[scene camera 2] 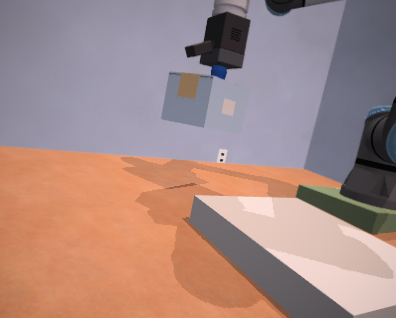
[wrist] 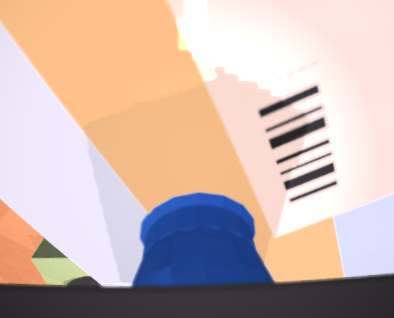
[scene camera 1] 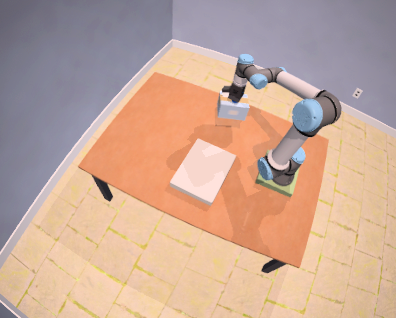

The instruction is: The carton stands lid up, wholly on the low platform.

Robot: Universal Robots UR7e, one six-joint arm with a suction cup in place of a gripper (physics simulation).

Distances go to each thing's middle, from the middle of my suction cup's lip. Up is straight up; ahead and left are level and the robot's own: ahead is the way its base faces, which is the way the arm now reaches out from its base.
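Scene:
Carton [scene camera 2: 207, 101], 1 cm ahead of my suction cup, 1 cm right of it, 6 cm below it. Low white platform [scene camera 2: 297, 253], 23 cm below the suction cup, 35 cm left of it, 1 cm behind it.

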